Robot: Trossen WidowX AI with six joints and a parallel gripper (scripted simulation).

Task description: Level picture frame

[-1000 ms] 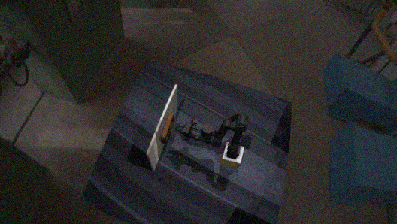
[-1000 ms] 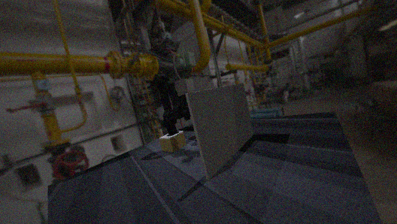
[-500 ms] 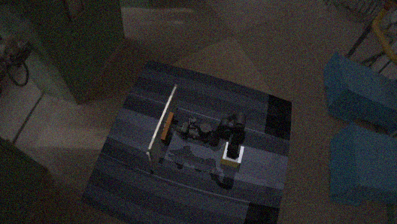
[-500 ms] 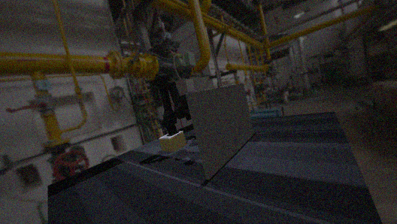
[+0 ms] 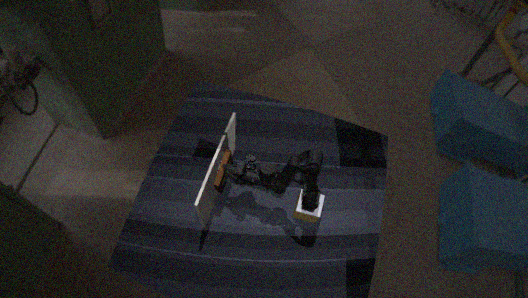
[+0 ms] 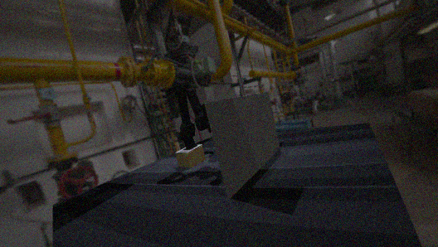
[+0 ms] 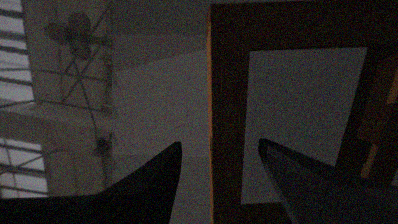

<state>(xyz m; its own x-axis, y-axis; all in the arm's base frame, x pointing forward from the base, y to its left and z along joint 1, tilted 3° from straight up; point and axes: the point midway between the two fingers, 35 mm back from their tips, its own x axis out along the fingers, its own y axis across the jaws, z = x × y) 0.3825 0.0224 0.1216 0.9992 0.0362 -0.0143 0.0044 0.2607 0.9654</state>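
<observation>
Right now my gripper tip is 1 cm short of the picture frame, 1 cm to the left of it and 6 cm above it. Also, from my gripper tip: wall panel 2 cm ahead, 7 cm below.
</observation>
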